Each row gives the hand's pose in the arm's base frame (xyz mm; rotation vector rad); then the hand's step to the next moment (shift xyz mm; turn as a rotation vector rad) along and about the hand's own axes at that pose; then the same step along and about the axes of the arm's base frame.
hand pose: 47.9 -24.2 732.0 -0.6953 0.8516 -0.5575
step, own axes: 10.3 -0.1 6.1 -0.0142 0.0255 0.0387
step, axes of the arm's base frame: 10.6 -5.2 -2.0 0.0283 0.0389 0.0061
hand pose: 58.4 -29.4 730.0 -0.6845 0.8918 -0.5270
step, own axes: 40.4 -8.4 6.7 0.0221 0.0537 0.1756
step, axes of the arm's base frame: 25.9 -30.6 -12.0 0.1660 0.0767 0.0276
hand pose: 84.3 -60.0 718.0 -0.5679 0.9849 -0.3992
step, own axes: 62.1 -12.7 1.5 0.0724 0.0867 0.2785
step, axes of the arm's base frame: 31.6 -44.2 -32.7 0.2821 0.1020 0.0180
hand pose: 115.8 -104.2 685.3 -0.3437 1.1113 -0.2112
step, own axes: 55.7 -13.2 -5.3 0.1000 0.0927 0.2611
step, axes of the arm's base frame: 19.3 -31.8 -43.8 0.2783 0.0955 -0.0143
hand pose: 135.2 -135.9 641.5 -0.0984 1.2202 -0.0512
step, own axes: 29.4 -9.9 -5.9 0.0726 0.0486 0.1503
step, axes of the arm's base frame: 4.7 -12.8 -28.5 0.1654 0.0489 -0.0218
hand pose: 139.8 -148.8 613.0 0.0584 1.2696 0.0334
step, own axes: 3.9 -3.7 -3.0 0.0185 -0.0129 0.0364
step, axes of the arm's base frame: -1.7 -3.4 -4.8 0.0402 -0.0127 -0.0077
